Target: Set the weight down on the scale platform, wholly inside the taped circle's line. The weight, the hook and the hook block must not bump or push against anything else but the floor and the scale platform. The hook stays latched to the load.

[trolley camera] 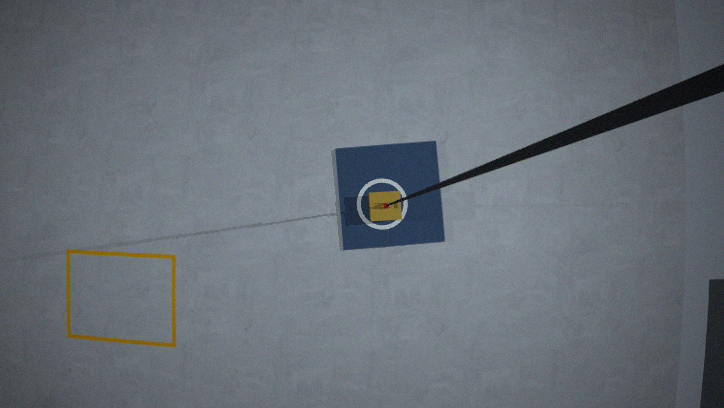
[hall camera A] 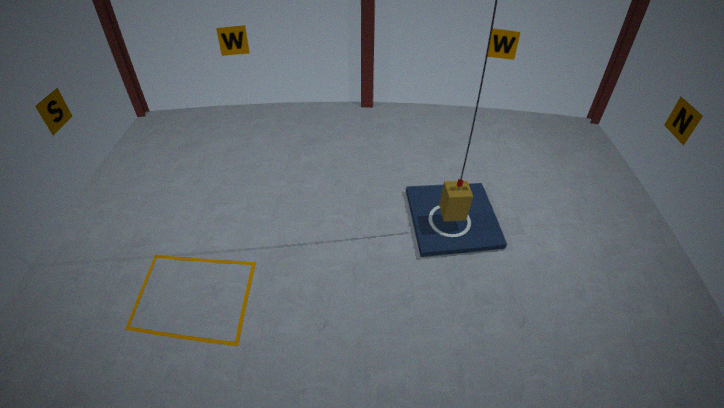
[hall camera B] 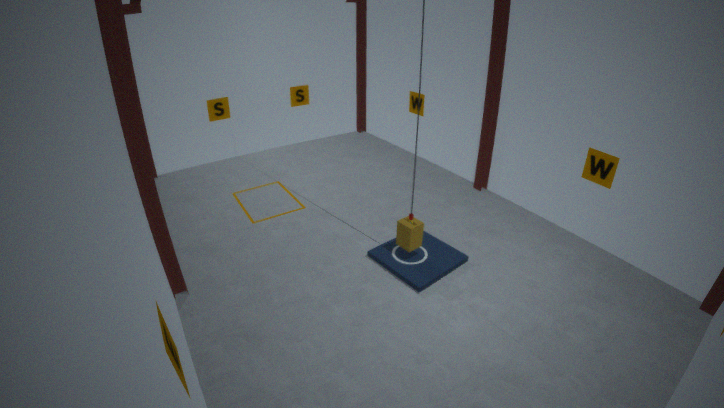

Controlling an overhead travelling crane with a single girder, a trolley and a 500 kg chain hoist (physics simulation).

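Note:
The yellow weight hangs upright a little above the blue scale platform. Its shadow lies apart from it, to its left on the platform. The white taped circle shows around and below it. In the trolley view the weight covers much of the circle's inside, right of its middle, and its lower right corner overlaps the line. The red hook block is at the weight's top, with the hook on the weight; the latch is too small to see.
A yellow taped rectangle is on the floor, well left of the platform. The hoist's chain rises from the block. Walls with red columns stand around the floor.

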